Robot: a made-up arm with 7 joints.
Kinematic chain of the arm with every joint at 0, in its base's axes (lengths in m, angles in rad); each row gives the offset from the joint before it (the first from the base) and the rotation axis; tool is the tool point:
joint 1: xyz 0 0 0.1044 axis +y
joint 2: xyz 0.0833 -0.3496 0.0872 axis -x
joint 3: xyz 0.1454 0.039 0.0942 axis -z
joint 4: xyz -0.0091 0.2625 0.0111 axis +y
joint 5: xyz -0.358 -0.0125 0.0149 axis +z
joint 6: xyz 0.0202 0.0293 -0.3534 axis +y
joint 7: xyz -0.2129 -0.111 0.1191 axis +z
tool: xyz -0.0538 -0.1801 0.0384
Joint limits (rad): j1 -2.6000..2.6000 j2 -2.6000..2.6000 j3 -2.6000..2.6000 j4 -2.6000..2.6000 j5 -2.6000..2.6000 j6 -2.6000..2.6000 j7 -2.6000..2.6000
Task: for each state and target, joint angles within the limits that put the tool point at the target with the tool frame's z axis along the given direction. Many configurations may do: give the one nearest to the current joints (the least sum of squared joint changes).
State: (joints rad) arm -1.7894 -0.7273 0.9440 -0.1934 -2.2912 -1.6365 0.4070
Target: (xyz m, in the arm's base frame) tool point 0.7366 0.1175 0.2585 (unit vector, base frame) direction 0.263 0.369 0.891
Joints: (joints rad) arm -1.1817 0.0269 0.7714 -0.5502 -1.9878 -1.6949 0.1324
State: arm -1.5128 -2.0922 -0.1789 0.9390 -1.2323 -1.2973 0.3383
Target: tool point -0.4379 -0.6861 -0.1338 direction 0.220 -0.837 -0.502
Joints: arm -0.8635 -2.6000 0.2444 0.4905 -0.5065 -0.9379 0.7093
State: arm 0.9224 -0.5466 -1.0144 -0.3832 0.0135 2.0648 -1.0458
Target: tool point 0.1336 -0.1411 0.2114 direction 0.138 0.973 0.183
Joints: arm 0.8770 -0.1574 -1.2856 -0.7553 0.4244 2.2091 -0.8984
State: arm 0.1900 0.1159 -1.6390 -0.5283 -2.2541 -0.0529 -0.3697
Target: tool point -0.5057 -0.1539 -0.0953 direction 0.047 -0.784 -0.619
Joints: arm 0.6743 -0.8953 -2.3192 -1.2606 -1.7035 -0.2703 -0.2952
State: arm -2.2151 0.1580 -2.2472 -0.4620 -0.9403 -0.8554 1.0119
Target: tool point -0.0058 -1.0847 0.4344 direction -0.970 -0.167 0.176
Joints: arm -1.4901 0.6352 -2.3879 -0.4847 -1.2047 -0.5101 0.3699
